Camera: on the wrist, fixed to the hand. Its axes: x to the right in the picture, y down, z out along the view.
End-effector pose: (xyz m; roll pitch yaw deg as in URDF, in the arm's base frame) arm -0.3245 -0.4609 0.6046 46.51 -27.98 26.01
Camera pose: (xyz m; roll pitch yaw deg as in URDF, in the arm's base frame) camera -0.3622 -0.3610 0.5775 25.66 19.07 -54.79
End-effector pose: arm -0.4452 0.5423 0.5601 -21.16 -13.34 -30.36
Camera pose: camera -0.4198 0.5435 0.4529 16.46 -44.61 -135.59
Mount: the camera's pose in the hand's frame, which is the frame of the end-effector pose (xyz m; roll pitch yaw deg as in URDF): -0.0040 0.0524 -0.0968 -3.11 -25.44 -91.26
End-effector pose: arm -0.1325 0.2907 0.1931 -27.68 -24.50 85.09
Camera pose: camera -0.1303 0.3327 0.0913 34.51 -46.02 -35.15
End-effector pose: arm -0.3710 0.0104 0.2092 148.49 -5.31 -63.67
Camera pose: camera -0.3720 0.0257 0.3183 168.39 56.75 20.28
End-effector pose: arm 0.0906 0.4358 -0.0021 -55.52 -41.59 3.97
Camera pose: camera 0.1560 0.3901 -0.0780 76.53 -46.49 -162.85
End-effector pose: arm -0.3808 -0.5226 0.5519 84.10 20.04 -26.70
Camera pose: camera -0.3256 -0.4366 0.5929 -39.92 52.69 -147.60
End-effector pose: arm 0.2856 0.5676 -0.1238 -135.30 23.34 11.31
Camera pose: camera 0.3151 0.4661 -0.0929 -159.42 -18.09 94.52
